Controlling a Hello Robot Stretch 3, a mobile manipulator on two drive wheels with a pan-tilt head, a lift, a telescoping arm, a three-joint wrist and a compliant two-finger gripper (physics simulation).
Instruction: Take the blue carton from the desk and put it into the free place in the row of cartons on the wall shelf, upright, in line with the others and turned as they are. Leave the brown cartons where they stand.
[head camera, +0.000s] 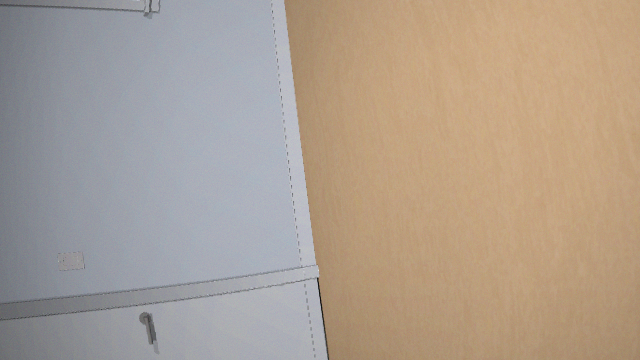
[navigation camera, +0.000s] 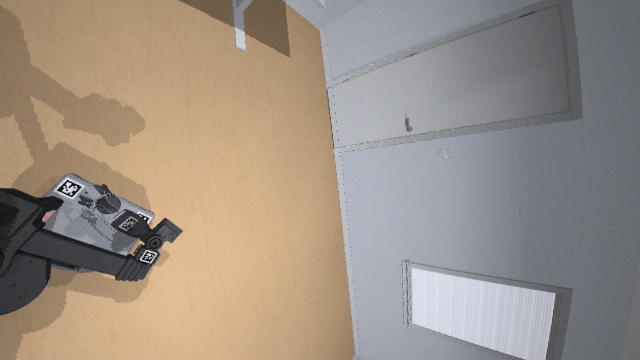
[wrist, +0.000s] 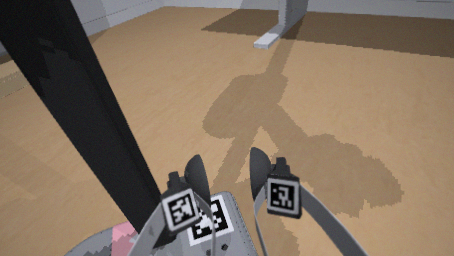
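Seen in the pictures: gripper, fingertip midpoint: (navigation camera: 88, 190) (wrist: 227, 169); robot's base, origin of the base link: (navigation camera: 109, 203).
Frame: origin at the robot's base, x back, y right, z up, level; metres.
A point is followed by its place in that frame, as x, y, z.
Observation:
The blue carton, the brown cartons and the wall shelf do not show in the three views. Part of the desk shows as a pale leg and foot (navigation camera: 240, 37) (wrist: 268, 40), at the top of the navigation view and the top of the wrist view, with a dark shadow on the floor. My gripper (wrist: 227, 169) {-0.026, -0.075, 0.317} (navigation camera: 95, 196) {-0.026, -0.075, 0.317} is open, its two fingertips apart with no object between them. It is folded in low over the robot's own base, well away from the desk.
A grey door (navigation camera: 450, 90) {-1.794, 1.071, 1.303} (head camera: 225, 320) {-1.636, 1.215, 0.541} with a handle is set in the wall beyond the wooden floor (navigation camera: 240, 200) {-0.361, 0.581, 0.001} (head camera: 475, 175) {-0.579, 0.780, 0.001} (wrist: 150, 100) {0.093, -0.772, 0.000}. A bright window (navigation camera: 480, 310) {-0.251, 2.526, 1.502} is in the same wall. The dark mast (wrist: 85, 100) {0.059, -0.116, 0.383} stands left in the wrist view.

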